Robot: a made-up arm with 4 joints.
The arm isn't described. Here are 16 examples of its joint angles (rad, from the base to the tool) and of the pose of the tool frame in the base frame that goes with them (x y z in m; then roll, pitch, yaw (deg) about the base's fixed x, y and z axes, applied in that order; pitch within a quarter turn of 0, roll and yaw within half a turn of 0).
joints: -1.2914 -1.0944 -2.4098 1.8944
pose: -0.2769 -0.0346 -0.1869 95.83 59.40 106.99
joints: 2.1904 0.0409 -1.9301 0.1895
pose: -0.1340 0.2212 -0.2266 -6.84 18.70 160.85
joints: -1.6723 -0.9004 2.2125 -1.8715
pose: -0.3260 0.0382 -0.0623 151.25 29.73 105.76
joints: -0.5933 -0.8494 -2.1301 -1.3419
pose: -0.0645 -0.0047 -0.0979 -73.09 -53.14 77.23
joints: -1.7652 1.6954 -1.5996 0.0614
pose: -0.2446 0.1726 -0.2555 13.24 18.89 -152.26
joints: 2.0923 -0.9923 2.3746 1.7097
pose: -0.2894 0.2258 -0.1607 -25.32 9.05 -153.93
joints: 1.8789 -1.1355 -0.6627 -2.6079
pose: -0.2518 0.2207 -0.1053 -52.37 -47.10 -147.39
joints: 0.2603 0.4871 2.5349 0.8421
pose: -0.0705 -0.0796 -0.0931 -49.48 -37.18 28.26
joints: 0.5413 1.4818 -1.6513 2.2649
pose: -0.3158 0.0391 -0.1331 133.16 11.14 95.94
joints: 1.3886 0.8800 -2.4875 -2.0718
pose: -0.0778 -0.0008 -0.0490 174.24 -36.53 -177.07
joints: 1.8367 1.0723 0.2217 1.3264
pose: -0.1067 -0.0208 -0.0290 163.00 -32.50 -167.50
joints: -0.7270 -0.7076 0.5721 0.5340
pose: -0.2659 -0.0340 -0.0064 166.83 -9.62 142.44
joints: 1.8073 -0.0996 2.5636 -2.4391
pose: -0.0563 0.0960 -0.1000 135.96 44.64 -106.05
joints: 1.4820 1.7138 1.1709 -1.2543
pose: -0.2670 -0.0011 -0.1306 109.07 39.11 106.96
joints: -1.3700 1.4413 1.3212 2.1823
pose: -0.3739 0.1574 -0.1124 -31.28 -35.63 -135.30
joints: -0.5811 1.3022 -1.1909 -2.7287
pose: -0.3515 0.0405 -0.0808 -156.27 -71.76 25.40
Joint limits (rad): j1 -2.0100..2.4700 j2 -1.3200..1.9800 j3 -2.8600..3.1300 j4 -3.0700..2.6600
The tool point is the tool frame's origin. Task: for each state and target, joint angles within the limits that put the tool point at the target. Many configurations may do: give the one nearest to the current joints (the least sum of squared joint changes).
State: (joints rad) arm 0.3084 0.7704 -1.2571 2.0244
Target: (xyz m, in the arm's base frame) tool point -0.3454 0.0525 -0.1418
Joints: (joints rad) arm -0.3939 0.5357 -1.2926 1.6263
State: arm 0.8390 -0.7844 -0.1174 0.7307
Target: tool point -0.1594 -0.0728 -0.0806
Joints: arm 0.7314 -0.1525 -0.1016 0.6080
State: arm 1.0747 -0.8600 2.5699 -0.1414
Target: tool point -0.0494 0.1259 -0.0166
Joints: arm 0.5475 -0.5922 2.6127 -0.2934
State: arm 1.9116 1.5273 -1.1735 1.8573
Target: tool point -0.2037 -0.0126 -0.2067
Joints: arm 1.9393 1.6673 -1.6390 1.4240
